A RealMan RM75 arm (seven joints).
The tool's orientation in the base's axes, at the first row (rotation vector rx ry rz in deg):
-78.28, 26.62, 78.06
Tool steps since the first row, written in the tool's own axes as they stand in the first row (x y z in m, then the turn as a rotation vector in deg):
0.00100, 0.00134, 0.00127, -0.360, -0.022, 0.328
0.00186, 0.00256, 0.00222, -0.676, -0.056, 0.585
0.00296, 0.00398, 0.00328, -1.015, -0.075, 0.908
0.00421, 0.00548, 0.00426, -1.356, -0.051, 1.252
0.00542, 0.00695, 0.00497, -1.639, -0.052, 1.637
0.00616, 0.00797, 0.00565, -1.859, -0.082, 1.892
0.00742, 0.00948, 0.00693, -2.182, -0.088, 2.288
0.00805, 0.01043, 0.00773, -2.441, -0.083, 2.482
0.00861, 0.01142, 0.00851, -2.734, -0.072, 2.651
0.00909, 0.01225, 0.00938, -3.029, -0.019, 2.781
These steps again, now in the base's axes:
-0.00145, 0.00105, -0.00109, -0.223, 0.143, 0.409
-0.00269, 0.00182, -0.00209, -0.392, 0.247, 0.767
-0.00409, 0.00270, -0.00336, -0.609, 0.393, 1.155
-0.00549, 0.00356, -0.00481, -0.873, 0.542, 1.534
-0.00674, 0.00417, -0.00628, -1.119, 0.758, 1.882
-0.00773, 0.00472, -0.00717, -1.266, 0.897, 2.153
-0.00926, 0.00583, -0.00855, -1.523, 1.108, 2.541
-0.01027, 0.00646, -0.00928, -1.682, 1.168, 2.816
-0.01131, 0.00703, -0.00997, -1.844, 1.191, 3.113
-0.01229, 0.00770, -0.01051, -2.025, 1.166, 3.383

